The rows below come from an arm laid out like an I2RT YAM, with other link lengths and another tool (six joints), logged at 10 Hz.
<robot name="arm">
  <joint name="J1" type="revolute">
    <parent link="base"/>
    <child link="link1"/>
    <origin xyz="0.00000 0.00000 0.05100" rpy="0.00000 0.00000 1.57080"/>
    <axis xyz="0 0 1"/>
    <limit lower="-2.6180" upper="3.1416"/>
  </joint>
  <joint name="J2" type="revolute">
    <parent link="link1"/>
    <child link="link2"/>
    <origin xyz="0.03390 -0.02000 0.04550" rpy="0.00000 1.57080 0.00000"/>
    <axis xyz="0 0 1"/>
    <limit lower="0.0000" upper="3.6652"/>
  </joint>
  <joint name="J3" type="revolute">
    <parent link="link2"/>
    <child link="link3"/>
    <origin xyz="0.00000 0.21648 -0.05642" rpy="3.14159 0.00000 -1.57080"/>
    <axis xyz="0 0 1"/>
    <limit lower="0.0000" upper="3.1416"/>
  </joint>
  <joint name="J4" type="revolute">
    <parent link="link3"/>
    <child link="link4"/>
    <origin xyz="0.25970 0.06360 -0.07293" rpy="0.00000 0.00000 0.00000"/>
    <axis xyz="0 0 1"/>
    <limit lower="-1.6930" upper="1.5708"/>
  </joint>
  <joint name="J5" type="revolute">
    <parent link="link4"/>
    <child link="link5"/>
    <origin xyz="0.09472 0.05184 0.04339" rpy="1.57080 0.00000 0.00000"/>
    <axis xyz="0 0 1"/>
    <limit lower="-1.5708" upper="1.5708"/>
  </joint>
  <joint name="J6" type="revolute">
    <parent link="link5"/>
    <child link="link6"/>
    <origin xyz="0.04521 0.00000 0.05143" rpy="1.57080 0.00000 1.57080"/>
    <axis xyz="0 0 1"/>
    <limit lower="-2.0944" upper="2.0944"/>
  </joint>
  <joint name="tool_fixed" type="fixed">
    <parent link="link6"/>
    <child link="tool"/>
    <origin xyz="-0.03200 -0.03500 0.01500" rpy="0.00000 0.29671 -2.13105"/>
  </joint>
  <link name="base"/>
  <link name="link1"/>
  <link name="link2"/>
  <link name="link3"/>
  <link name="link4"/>
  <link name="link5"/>
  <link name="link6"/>
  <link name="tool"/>
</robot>
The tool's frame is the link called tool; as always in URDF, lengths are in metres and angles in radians.
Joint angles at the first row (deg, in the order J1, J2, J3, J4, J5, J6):
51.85, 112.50, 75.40, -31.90, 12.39, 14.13
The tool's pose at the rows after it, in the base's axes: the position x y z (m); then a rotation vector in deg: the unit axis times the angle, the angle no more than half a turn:
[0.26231, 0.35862, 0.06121, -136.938, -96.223, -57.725]
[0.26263, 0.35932, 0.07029, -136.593, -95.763, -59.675]
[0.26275, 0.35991, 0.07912, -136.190, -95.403, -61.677]
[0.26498, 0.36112, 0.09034, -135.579, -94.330, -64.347]
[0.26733, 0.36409, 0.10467, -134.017, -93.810, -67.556]
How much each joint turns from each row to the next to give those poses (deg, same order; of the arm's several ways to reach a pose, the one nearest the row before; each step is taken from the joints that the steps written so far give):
0.02, -0.56, -0.03, -0.29, 0.83, 0.04
0.11, -1.21, 0.04, -0.05, 0.52, 0.11
0.12, -1.19, 0.00, 0.04, 0.59, 0.02
-0.07, -1.14, 0.34, 0.33, 0.41, 0.11
0.00, -1.12, 0.84, 0.44, 0.32, -0.55

